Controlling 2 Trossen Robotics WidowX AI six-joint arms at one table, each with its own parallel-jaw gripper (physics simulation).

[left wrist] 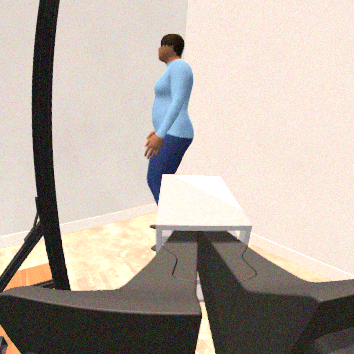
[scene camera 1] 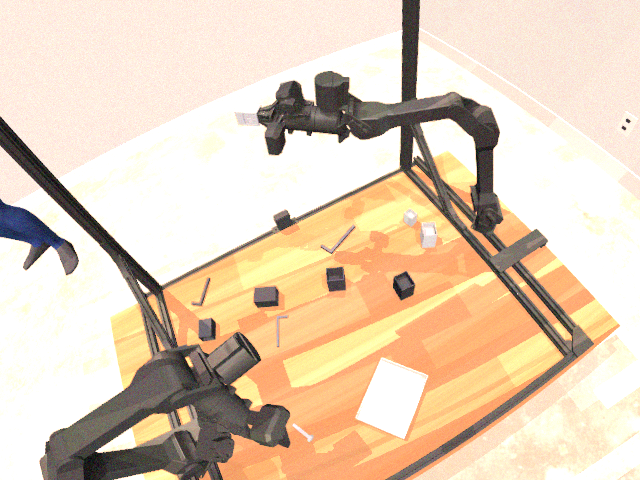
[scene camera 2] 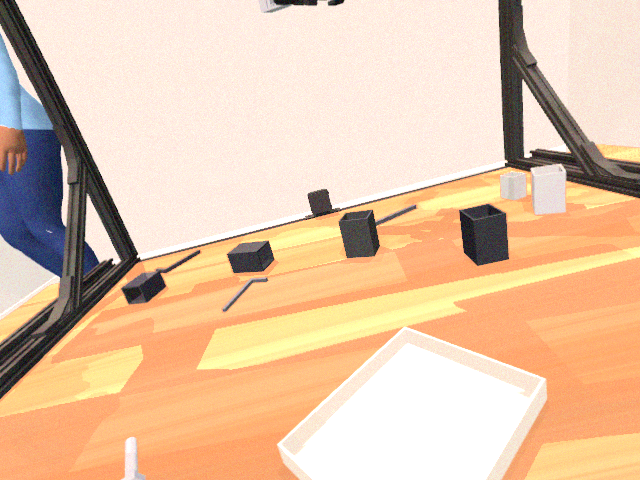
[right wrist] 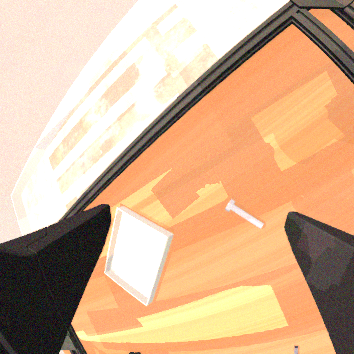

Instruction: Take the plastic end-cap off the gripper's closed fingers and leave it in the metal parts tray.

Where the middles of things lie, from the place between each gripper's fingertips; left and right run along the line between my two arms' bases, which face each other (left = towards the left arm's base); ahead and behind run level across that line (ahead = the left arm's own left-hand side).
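Labels:
From my right hand, the white parts tray point(scene camera 2: 419, 400) is 190 mm below, 60 mm ahead and 250 mm to the left, while the white plastic end-cap point(left wrist: 186, 202) is 220 mm above, 350 mm to the left and 510 mm behind. Going by their middles, the tray is the nearest to my right hand of the things named here.
The white plastic end-cap is right at my left hand, and the white parts tray is 410 mm below that hand, 570 mm ahead of it and 110 mm to the right of it. Measured by its middle, the end-cap is nearer to my left hand than to my right hand.

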